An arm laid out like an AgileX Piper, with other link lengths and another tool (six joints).
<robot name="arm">
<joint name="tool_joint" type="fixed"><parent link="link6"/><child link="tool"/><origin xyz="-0.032 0.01 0.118" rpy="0 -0.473 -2.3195"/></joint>
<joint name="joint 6" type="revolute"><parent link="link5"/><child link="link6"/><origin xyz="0 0.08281 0" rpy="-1.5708 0 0"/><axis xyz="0 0 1"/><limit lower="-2.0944" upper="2.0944"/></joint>
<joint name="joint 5" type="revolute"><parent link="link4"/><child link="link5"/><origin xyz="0 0 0" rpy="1.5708 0 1.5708"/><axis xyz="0 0 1"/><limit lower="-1.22" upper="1.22"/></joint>
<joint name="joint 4" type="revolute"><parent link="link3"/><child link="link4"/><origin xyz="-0.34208 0.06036 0" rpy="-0.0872 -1.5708 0"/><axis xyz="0 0 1"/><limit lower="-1.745" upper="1.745"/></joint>
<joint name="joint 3" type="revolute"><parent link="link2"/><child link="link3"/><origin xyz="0.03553 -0.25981 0" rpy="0 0 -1.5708"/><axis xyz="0 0 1"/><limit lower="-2.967" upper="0"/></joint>
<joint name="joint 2" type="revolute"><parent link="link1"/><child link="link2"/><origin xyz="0 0 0" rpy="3.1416 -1.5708 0"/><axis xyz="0 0 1"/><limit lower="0" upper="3.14"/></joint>
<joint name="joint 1" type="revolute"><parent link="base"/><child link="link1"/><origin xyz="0 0 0.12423" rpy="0 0 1.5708"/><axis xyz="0 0 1"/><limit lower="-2.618" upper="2.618"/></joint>
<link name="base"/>
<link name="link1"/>
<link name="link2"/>
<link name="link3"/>
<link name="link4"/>
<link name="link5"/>
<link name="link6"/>
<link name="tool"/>
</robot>
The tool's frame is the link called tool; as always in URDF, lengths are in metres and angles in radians.
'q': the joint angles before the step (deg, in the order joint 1, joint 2, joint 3, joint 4, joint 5, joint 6). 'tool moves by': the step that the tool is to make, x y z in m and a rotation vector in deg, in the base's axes. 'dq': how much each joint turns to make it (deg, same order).
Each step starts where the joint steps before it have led.
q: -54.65 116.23 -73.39 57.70 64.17 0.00
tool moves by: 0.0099 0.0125 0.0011 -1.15 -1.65 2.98
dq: 1.98 -0.01 0.01 0.98 0.01 -2.49
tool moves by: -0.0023 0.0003 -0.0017 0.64 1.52 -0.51
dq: -0.01 0.01 -0.02 -1.16 0.00 1.89
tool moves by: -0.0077 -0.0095 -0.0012 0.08 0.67 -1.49
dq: -1.49 -0.01 0.01 -0.65 -0.01 0.61
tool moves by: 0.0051 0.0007 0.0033 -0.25 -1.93 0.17
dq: 0.20 0.01 0.01 1.91 0.00 -1.77
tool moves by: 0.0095 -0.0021 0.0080 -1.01 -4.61 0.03
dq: -0.01 -0.01 -0.01 4.40 0.00 -4.47
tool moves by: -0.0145 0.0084 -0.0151 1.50 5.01 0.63
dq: 0.00 0.01 1.45 -4.36 0.01 3.42
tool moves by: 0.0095 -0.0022 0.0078 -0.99 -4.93 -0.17
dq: -0.10 -0.06 0.23 4.81 -0.01 -4.88
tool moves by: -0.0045 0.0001 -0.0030 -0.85 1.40 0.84
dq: 0.00 -0.21 -0.02 -2.04 -0.18 0.55
